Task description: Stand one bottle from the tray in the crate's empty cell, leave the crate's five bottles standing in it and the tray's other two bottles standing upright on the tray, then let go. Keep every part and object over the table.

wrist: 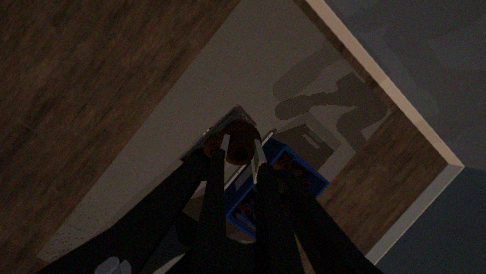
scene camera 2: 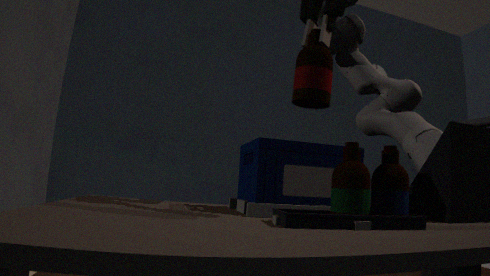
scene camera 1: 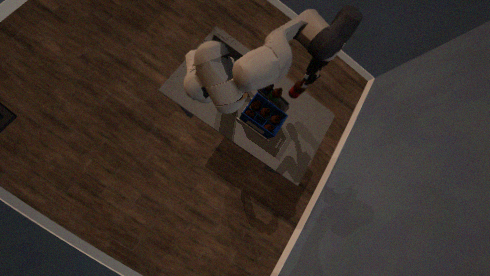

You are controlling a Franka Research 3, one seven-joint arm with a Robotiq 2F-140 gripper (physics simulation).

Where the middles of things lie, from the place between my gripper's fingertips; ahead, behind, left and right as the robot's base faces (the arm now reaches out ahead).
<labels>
Now: hand 270 mm above the green-labelled bottle [scene camera 2: 350, 192], 80 mm past it and 10 mm to the right of it.
</labels>
